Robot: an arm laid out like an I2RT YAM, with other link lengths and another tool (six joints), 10 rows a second.
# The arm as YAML. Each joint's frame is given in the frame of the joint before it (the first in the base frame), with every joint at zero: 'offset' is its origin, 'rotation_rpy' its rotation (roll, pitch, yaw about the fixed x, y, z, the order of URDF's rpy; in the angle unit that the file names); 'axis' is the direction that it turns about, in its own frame. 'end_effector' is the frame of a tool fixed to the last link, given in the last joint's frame.
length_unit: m
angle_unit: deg
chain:
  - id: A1
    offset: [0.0, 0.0, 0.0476]
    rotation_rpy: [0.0, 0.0, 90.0]
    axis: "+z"
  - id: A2
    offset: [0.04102, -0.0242, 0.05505]
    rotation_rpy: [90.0, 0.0, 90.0]
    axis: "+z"
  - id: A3
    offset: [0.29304, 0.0, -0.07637]
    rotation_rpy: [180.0, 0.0, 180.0]
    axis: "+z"
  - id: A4
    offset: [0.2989, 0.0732, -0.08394]
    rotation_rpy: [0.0, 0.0, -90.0]
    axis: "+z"
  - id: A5
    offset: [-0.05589, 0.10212, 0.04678]
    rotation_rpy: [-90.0, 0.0, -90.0]
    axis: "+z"
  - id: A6
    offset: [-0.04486, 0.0, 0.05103]
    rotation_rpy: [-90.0, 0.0, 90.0]
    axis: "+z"
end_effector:
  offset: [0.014, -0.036, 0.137]
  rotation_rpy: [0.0, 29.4, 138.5]
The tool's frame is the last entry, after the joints.
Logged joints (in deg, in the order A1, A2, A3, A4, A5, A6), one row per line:
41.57, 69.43, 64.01, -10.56, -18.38, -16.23
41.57, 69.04, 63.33, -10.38, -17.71, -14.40
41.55, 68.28, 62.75, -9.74, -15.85, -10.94
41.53, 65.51, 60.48, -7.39, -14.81, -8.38
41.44, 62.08, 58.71, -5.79, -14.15, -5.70
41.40, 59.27, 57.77, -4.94, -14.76, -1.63
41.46, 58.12, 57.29, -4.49, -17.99, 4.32
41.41, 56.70, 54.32, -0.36, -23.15, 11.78
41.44, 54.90, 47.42, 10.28, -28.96, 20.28
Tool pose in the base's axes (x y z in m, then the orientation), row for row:
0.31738, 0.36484, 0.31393, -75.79, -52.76, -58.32
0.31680, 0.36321, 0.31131, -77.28, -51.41, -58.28
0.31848, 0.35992, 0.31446, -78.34, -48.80, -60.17
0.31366, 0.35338, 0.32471, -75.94, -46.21, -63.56
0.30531, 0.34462, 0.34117, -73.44, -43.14, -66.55
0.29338, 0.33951, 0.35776, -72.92, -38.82, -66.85
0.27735, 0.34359, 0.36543, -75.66, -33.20, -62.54
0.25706, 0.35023, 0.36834, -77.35, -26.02, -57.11
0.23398, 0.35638, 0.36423, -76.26, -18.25, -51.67
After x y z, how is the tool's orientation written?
As angles about the fixed x, y, z axes (roll, pitch, yaw), in degrees.
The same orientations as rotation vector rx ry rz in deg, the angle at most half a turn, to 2 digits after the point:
-90.87, -5.31, -81.31
-91.64, -3.06, -80.87
-92.01, 1.57, -81.03
-89.65, 4.88, -81.74
-86.72, 8.12, -82.04
-84.33, 11.75, -79.89
-83.80, 15.18, -73.41
-82.16, 18.15, -64.68
-78.30, 19.92, -55.39

